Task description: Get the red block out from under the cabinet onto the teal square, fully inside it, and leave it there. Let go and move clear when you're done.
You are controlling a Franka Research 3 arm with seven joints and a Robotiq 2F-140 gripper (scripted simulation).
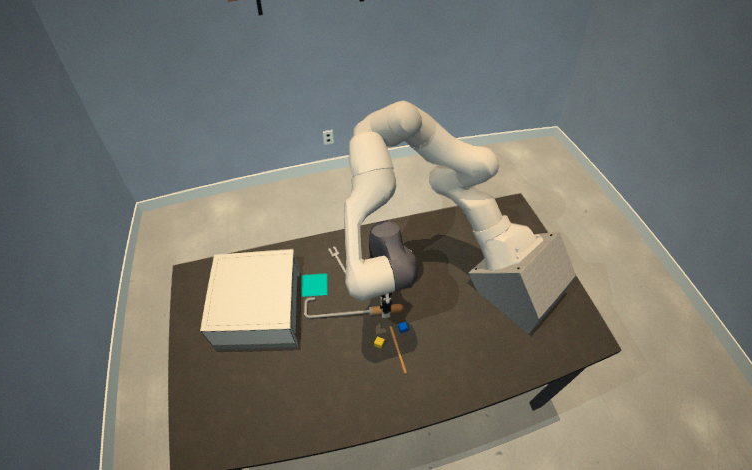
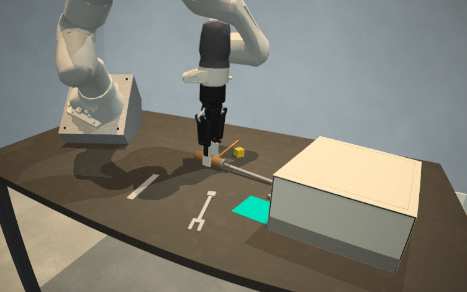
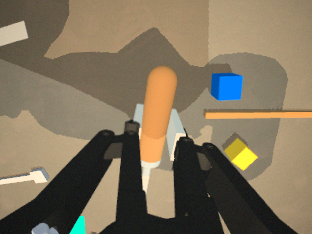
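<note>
Right now my hand is 23 cm to the left of the teal square, 16 cm short of it and 4 cm above it. Round my hand: yellow cube 9 cm to the left, 8 cm ahead, 2 cm below; hook tool 9 cm ahead, 8 cm to the right, 2 cm below; blue cube 9 cm to the left, 2 cm below, 2 cm behind.
</note>
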